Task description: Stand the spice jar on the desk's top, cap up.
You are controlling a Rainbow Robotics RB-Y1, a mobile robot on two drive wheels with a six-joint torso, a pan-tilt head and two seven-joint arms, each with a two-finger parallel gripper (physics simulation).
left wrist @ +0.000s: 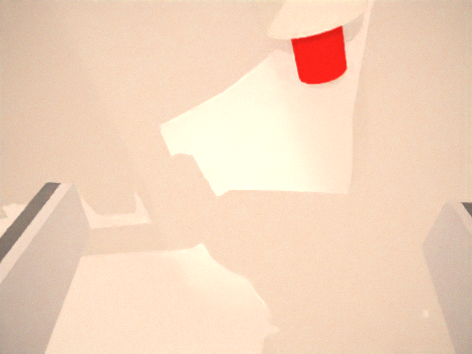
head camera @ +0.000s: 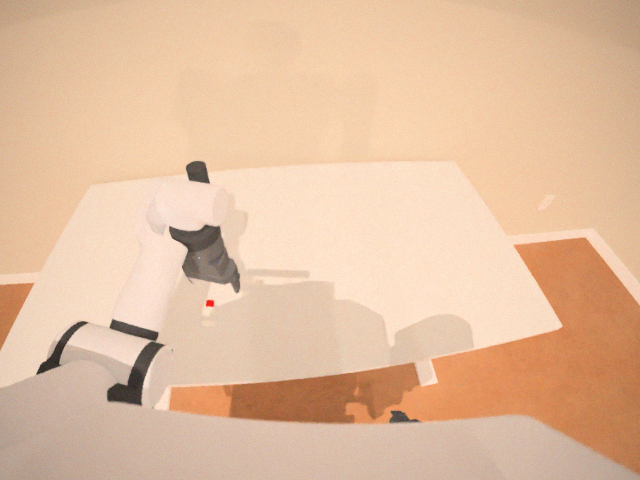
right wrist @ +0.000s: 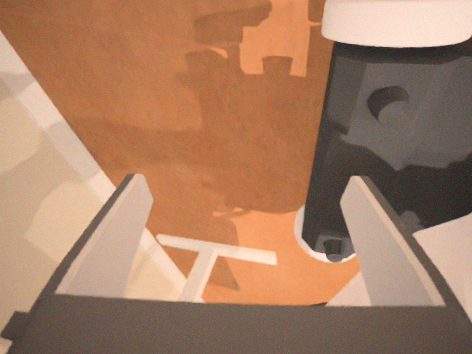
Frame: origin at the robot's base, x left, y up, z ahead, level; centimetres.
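Seen in the pictures: left gripper, fingertip midpoint: (left wrist: 255, 215) (head camera: 215, 285); right gripper, fingertip midpoint: (right wrist: 245, 188).
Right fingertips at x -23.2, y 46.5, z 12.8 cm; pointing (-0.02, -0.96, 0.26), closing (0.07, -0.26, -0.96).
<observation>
Offsets run from my right fingertips to a thing's top centre. Level surfaces: height alone.
The spice jar @(dx +49.1, dy +29.2, dz +23.2 cm) (head camera: 207, 311) (left wrist: 320, 17), pale with a red cap @(dx +49.5, dy +28.3, dz +25.0 cm) (head camera: 209, 303) (left wrist: 321, 57), rests on the left part of the white desk @(dy +25.6 cm) (head camera: 361, 222). It appears to lie on its side, cap toward the desk's far side. In the left wrist view the cap's side shows and most of the body is cut off by the top edge. My left gripper (head camera: 215, 286) (left wrist: 255, 215) is open and empty above the desk, a little beyond the jar and apart from it. My right gripper (head camera: 399, 415) (right wrist: 245, 188) is open and empty over the floor before the desk.
A beige wall (head camera: 320, 93) stands behind the desk. A white desk leg (head camera: 425, 373) (right wrist: 199, 275) reaches the orange-brown floor @(dy -46.4 cm) (head camera: 496, 382) (right wrist: 145, 100). My dark mobile base (right wrist: 400, 150) is at the right in the right wrist view. My shadow falls across the desk.
</observation>
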